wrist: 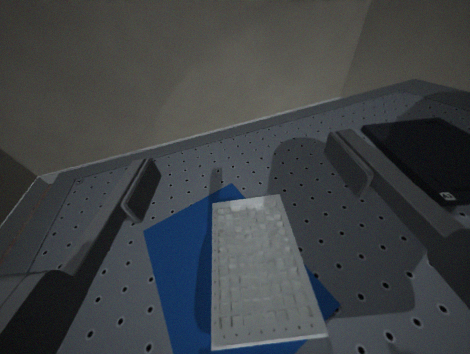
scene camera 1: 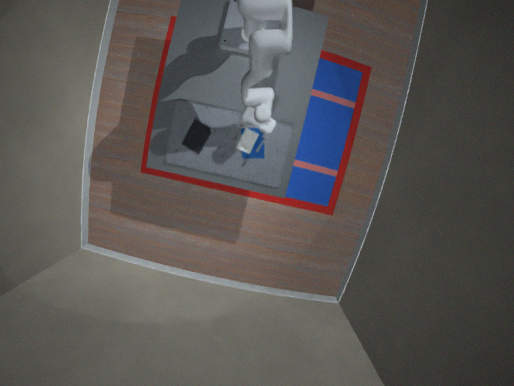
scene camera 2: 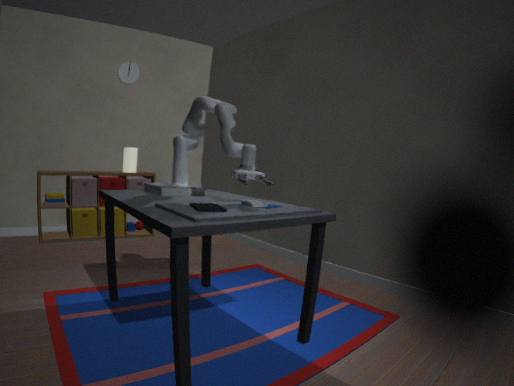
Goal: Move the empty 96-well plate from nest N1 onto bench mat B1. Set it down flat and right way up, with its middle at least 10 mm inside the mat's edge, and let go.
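Places are measured from the arm's base along level axes (x ahead, y left, z up), in millimetres.
Pixels of known places: hand at its tool point: [wrist: 240, 175] [scene camera 1: 247, 142] [scene camera 2: 257, 183]; arm's base at its link origin: [scene camera 2: 179, 185].
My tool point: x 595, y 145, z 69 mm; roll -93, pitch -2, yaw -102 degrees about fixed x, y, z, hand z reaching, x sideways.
Note:
Ahead of a thing's pixels: the offset from my tool point to its top centre. Level surfaces: height alone.
The white 96-well plate {dx -12, dy -2, dz -91 mm} [scene camera 1: 247, 141] [scene camera 2: 254, 203] [wrist: 260, 270] lies flat, wells up, on the blue bench mat {dz -105 mm} [scene camera 1: 258, 153] [scene camera 2: 273, 206] [wrist: 167, 250]. It is turned relative to the mat, and its far right corner reaches past the mat's edge in the wrist view; its middle appears to be over the mat. My gripper [scene camera 2: 254, 178] [wrist: 247, 177] is open and empty, above the plate and clear of it, with its fingers wide apart. The black nest {dx +43, dy -290, dz -93 mm} [scene camera 1: 196, 136] [scene camera 2: 207, 207] [wrist: 410, 155] shows no plate on it; its small label is too blurred to read.
The perforated grey board {dz -107 mm} [scene camera 1: 225, 167] [wrist: 320, 210] carries the mat and the nest, and lies on the grey table [scene camera 1: 300, 75] [scene camera 2: 250, 227]. The nest stands to the right of my right finger in the wrist view. My arm's base is at the table's far end.

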